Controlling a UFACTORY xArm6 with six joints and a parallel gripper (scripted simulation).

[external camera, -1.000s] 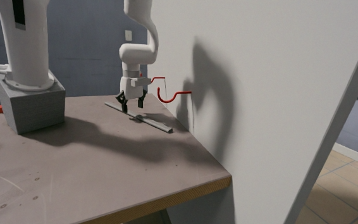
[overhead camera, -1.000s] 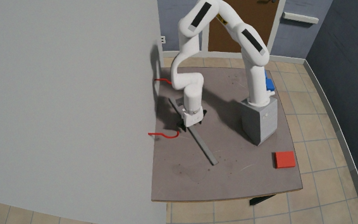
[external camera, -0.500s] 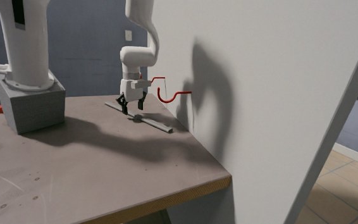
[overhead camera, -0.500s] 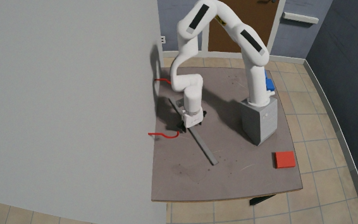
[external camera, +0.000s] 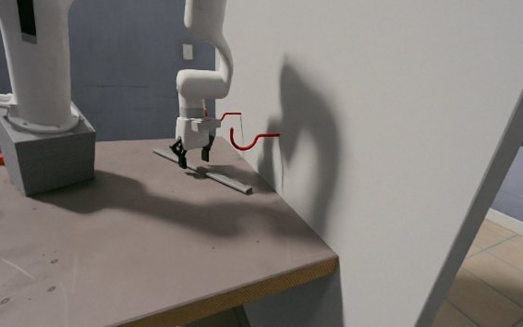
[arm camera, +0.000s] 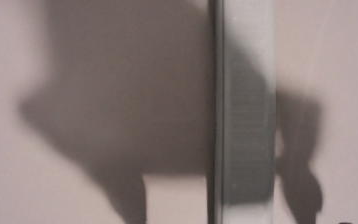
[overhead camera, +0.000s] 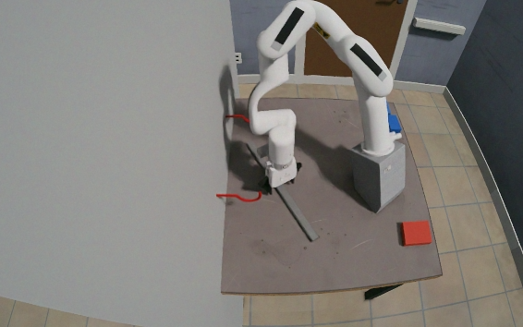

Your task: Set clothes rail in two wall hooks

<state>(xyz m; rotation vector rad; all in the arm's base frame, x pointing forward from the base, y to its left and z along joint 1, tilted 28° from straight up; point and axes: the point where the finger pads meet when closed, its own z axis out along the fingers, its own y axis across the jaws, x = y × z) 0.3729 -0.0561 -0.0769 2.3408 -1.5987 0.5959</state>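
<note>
Right now the clothes rail is 2 cm below my hand. Round my hand: blue object: 59 cm behind, 21 cm to the right, 1 cm below; then white wall panel: 21 cm ahead, 9 cm to the right, 40 cm above; then red block: 47 cm behind, 32 cm to the left, 1 cm below.
</note>
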